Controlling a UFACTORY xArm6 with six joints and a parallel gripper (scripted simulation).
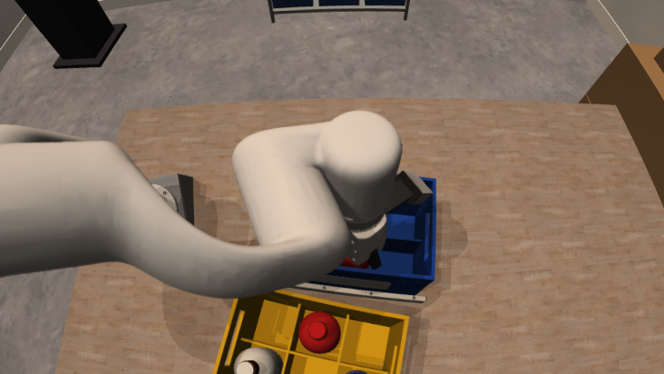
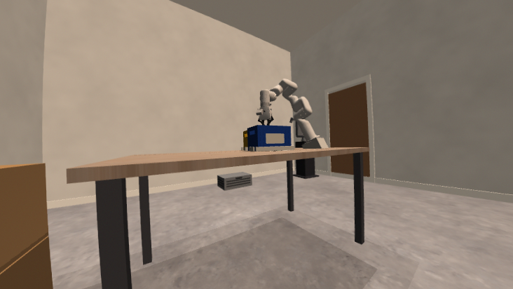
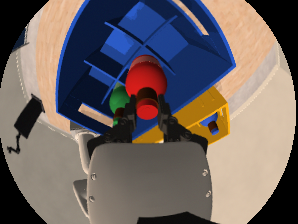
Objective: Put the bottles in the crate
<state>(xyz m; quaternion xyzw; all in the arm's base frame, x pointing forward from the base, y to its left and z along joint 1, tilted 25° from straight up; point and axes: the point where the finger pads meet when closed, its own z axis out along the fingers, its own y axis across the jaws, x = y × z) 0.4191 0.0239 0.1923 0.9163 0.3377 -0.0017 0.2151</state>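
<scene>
My hand is 7 cm above the red bottle. Round my hand: yellow crate (19 cm to the right, 10 cm below, 5 cm behind); green-capped bottle (10 cm below, 8 cm behind); blue crate (10 cm below, 5 cm to the left).
</scene>
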